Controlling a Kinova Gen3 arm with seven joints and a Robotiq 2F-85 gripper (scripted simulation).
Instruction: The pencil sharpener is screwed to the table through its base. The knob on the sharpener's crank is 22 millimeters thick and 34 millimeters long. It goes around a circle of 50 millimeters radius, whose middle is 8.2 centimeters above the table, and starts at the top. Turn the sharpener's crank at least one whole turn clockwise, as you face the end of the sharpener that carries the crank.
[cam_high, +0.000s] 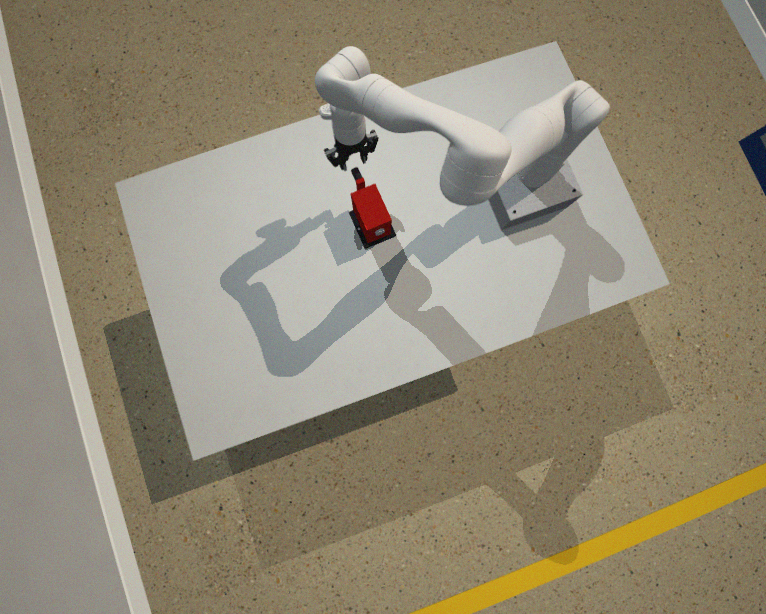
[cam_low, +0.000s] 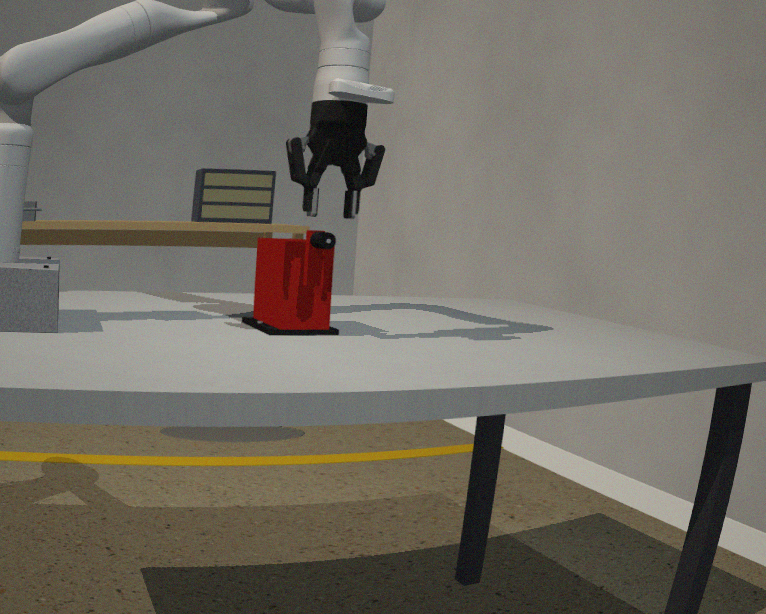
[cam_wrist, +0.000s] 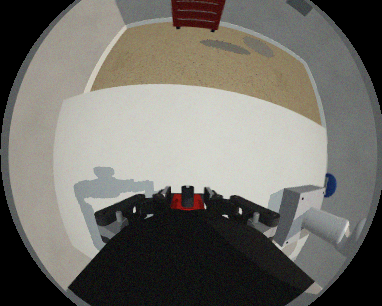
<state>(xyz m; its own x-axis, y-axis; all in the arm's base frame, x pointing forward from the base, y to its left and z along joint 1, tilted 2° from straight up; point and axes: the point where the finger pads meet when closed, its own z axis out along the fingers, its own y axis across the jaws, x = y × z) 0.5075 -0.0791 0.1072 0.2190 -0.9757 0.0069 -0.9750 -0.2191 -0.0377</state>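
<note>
The black crank knob lies 2 cm to the left of my hand and 5 cm below it.
</note>
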